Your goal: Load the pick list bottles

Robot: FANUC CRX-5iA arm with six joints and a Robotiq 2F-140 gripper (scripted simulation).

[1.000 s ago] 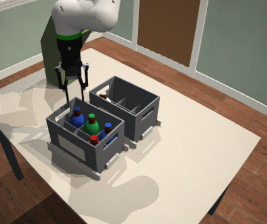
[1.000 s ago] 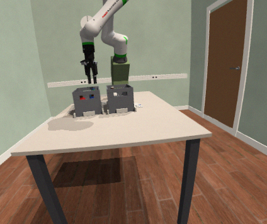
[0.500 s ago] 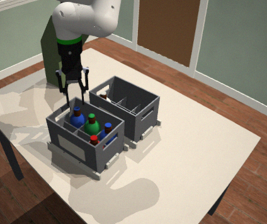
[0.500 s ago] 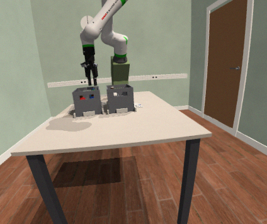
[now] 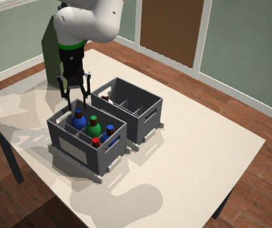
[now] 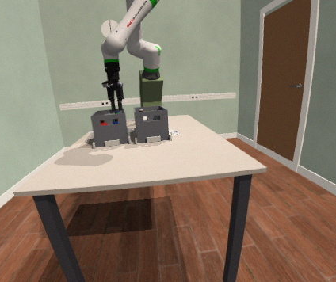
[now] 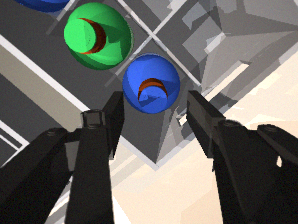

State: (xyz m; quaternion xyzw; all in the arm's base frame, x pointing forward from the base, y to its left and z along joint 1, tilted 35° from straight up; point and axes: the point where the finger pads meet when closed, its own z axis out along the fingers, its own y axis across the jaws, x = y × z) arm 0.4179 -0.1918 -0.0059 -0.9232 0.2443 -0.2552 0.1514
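My gripper is now 80 mm short of the green bottle, 30 mm to the right of it and 110 mm above it. From my hand the other things lie so: red bottle 200 mm ahead, 30 mm to the right, 110 mm below; white bottle 30 mm behind, 160 mm to the left, 110 mm below; pick list 10 mm behind, 360 mm to the left, 200 mm below.
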